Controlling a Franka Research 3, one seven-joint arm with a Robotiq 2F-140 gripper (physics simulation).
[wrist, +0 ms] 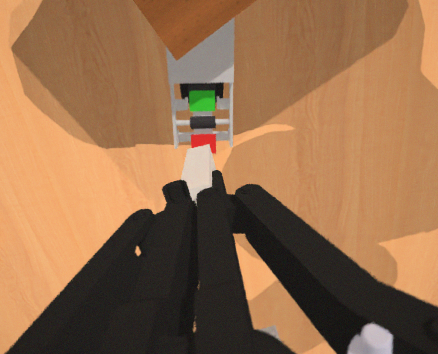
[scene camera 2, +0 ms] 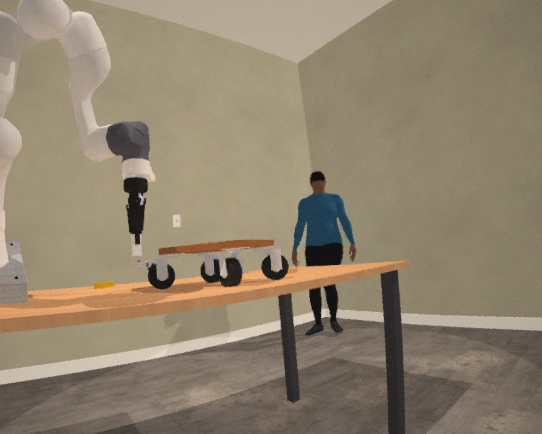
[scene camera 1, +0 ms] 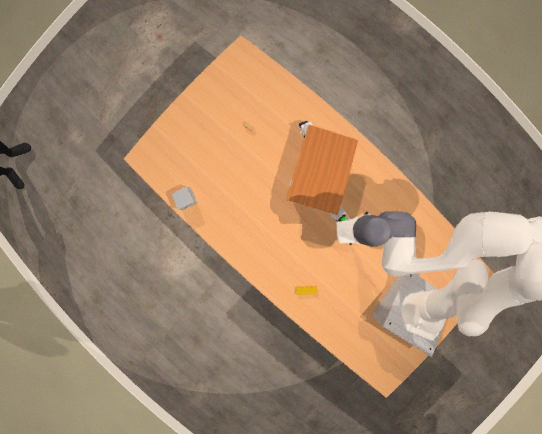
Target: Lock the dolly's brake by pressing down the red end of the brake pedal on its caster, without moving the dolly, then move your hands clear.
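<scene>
The dolly (scene camera 1: 325, 167) (scene camera 2: 215, 246) stands on its wheels, with a flat brown wooden deck. Its near caster (scene camera 1: 338, 214) (scene camera 2: 161, 276) (wrist: 202, 65) carries the brake pedal, which has a green end (scene camera 1: 342, 218) (wrist: 202, 100) towards the deck and a red end (scene camera 2: 139, 261) (wrist: 204, 142) pointing outward. My gripper (scene camera 2: 136, 247) (wrist: 203, 164) is shut and empty, pointing down. Its pale fingertips are close above the red end, with a small gap in scene camera 2, and cover part of its outer edge in the wrist view. In scene camera 1 the arm's wrist hides the fingers and the red end.
On the wooden table (scene camera 1: 210, 115) (scene camera 2: 350, 272) lie a yellow block (scene camera 1: 306, 290) (scene camera 2: 104, 285), a grey box (scene camera 1: 183, 198) near one long edge and a small tan piece (scene camera 1: 248, 127). A person (scene camera 2: 324, 220) stands on the floor beyond the table.
</scene>
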